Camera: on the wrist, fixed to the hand. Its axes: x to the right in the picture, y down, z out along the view.
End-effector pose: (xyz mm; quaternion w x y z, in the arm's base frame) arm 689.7 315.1 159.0 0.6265 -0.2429 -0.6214 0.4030
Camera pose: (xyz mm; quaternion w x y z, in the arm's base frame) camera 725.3 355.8 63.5 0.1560 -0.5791 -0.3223 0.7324
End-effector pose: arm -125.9 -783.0 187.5 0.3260 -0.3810 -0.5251 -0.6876
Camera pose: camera -44.2 -855.1 200.0 0.6793 -0.6693 -0.1435 -0.2646
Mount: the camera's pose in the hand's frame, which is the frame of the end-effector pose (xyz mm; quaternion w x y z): -26.3 92.3 -53.2 0.7338 0.0003 -0.0495 0.6776
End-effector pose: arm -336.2 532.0 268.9 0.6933 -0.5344 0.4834 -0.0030
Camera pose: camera -433.3 546.0 219.8 0.5349 -0.0645 0.6825 0.4939
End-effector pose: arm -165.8 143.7 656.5 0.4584 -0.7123 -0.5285 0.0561
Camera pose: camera -82.5 89.0 610.6 0.2724 -0.8779 0.0722 0.3872
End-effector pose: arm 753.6 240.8 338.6 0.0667 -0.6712 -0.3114 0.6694
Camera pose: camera 836.3 171.3 319.4 0.4198 0.6703 -0.2232 -0.5697
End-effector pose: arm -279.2 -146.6 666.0 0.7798 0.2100 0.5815 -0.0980
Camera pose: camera -296.6 -43.1 698.1 0.6673 0.5435 0.2458 0.4459
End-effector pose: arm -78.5 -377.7 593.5 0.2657 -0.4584 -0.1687 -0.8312
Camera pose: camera -47.7 -472.0 546.7 0.7499 -0.4917 0.1734 -0.4071
